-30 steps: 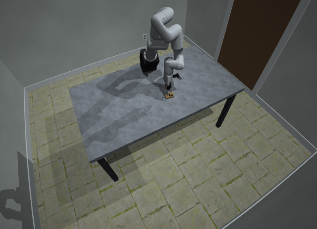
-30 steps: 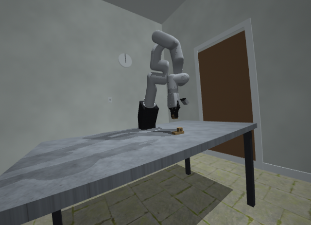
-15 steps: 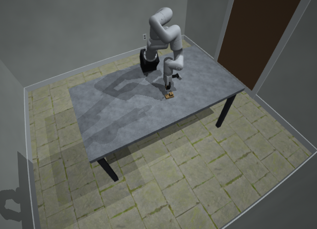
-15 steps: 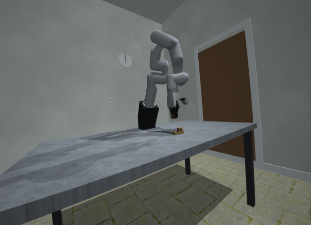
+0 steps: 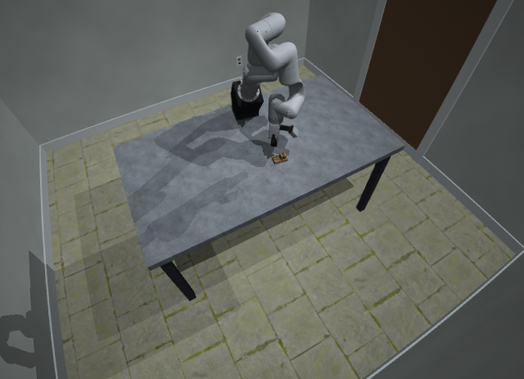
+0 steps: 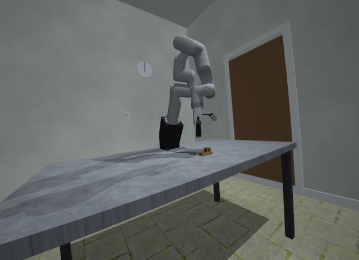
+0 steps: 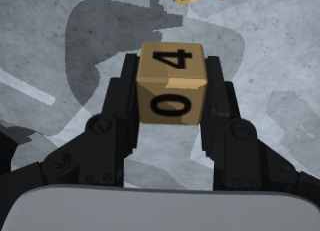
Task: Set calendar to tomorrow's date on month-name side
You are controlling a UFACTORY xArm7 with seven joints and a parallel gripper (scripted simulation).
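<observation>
Right now the wooden calendar tray is 30 mm ahead of my hand, 20 mm to the left of it and 130 mm below it.
</observation>
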